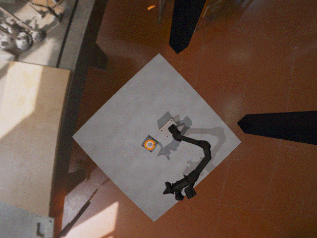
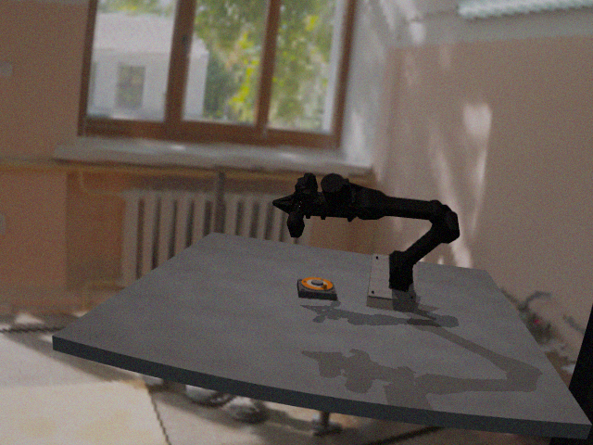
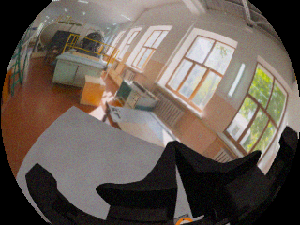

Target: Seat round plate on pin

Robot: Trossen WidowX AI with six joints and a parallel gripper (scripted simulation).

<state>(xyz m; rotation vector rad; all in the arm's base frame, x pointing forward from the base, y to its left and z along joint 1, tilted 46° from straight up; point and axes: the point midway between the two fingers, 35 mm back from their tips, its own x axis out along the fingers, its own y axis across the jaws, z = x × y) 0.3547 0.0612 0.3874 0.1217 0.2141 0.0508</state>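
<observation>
The square base lies 310 mm to the right of my gripper tip, 310 mm below it and 90 mm behind it.
</observation>
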